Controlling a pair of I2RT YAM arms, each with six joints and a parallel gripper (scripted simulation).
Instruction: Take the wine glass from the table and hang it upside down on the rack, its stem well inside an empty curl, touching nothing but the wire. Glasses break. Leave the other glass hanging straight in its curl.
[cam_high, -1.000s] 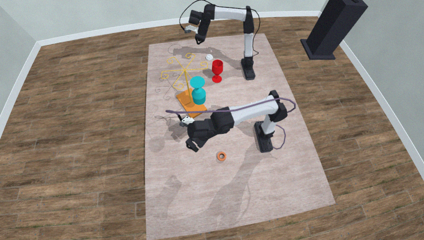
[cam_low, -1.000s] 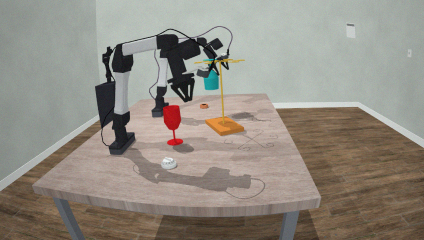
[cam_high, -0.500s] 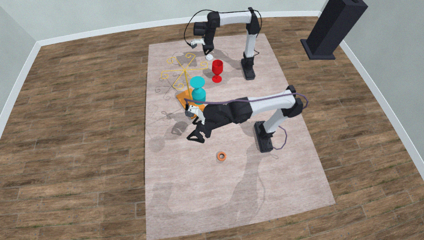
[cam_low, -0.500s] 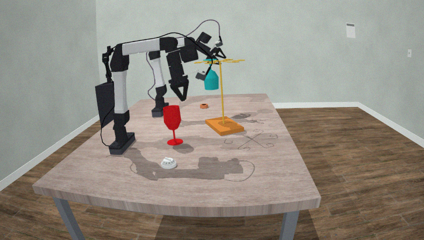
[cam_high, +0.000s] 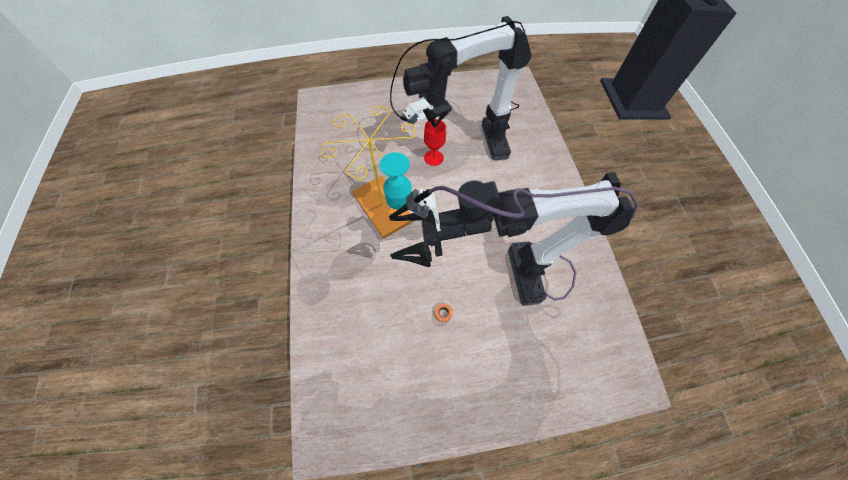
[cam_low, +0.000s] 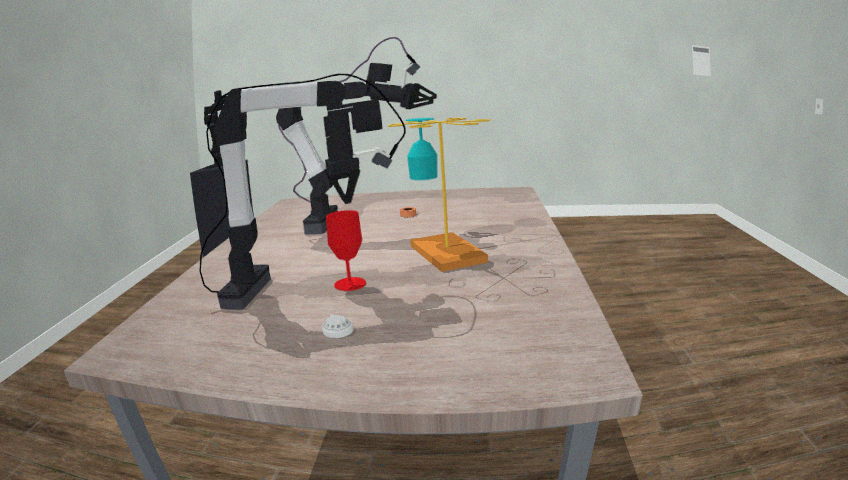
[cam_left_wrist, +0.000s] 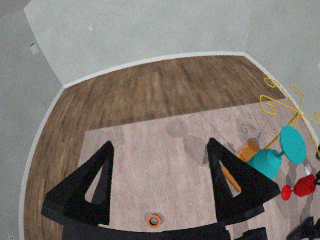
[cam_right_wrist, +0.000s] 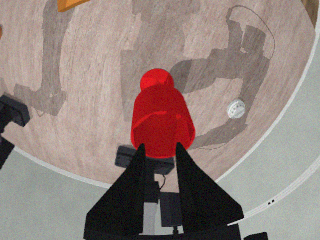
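Now: the red wine glass 53 cm to the right of my left hand, 33 cm below it and 14 cm behind it. Round my left hand: teal glass (23 cm to the right, 12 cm below); yellow wire rack (32 cm to the right, 22 cm below, 6 cm ahead); white dial (76 cm to the right, 39 cm below, 10 cm behind).
Now: the red wine glass 13 cm below my right hand, 1 cm to the right of it and 1 cm behind it. The rest, counted from my right hand: teal glass (29 cm to the left, 13 cm ahead, 8 cm above); then yellow wire rack (20 cm to the left, 19 cm ahead, 2 cm below); then white dial (24 cm to the right, 19 cm below, 3 cm ahead).
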